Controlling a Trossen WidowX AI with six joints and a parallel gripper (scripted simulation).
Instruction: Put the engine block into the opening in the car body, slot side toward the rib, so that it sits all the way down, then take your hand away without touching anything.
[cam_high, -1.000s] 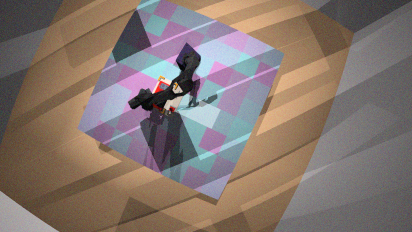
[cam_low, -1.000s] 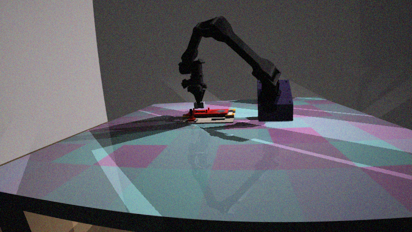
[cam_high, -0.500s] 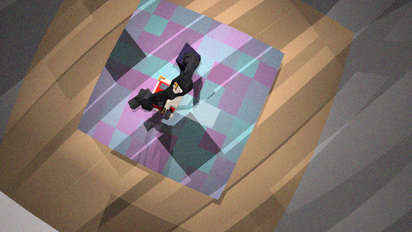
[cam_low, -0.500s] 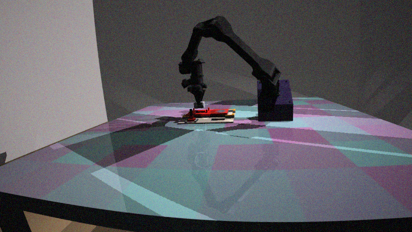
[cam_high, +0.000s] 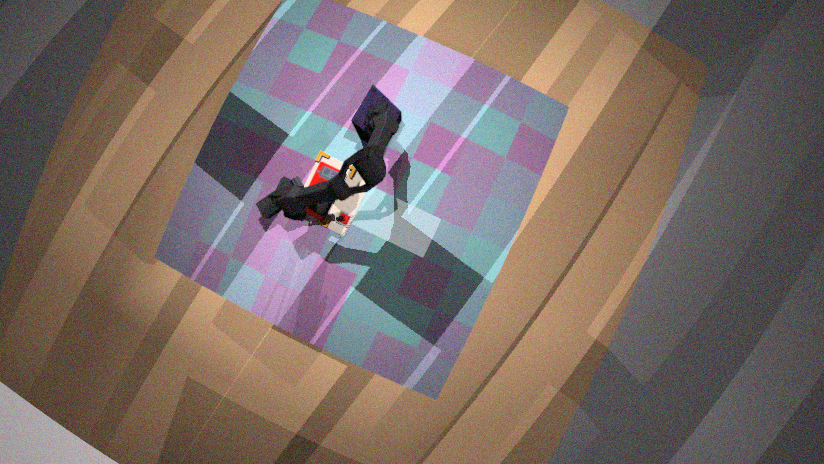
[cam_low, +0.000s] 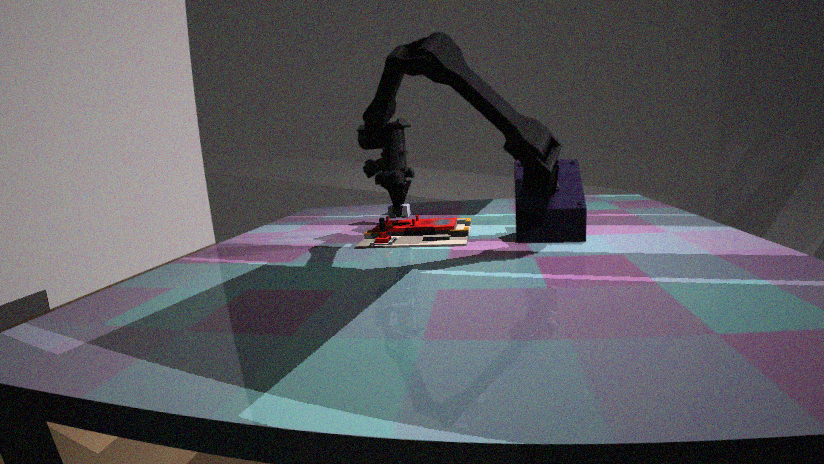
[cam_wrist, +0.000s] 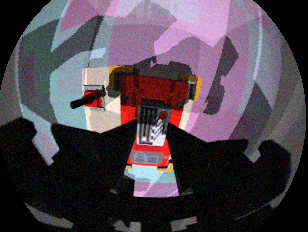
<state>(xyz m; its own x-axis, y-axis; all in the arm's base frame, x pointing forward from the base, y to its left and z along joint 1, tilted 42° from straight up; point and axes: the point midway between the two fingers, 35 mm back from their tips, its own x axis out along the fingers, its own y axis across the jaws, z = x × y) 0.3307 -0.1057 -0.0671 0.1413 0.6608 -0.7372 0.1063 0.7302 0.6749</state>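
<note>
My gripper tip is now 10 mm above the grey engine block.
</note>
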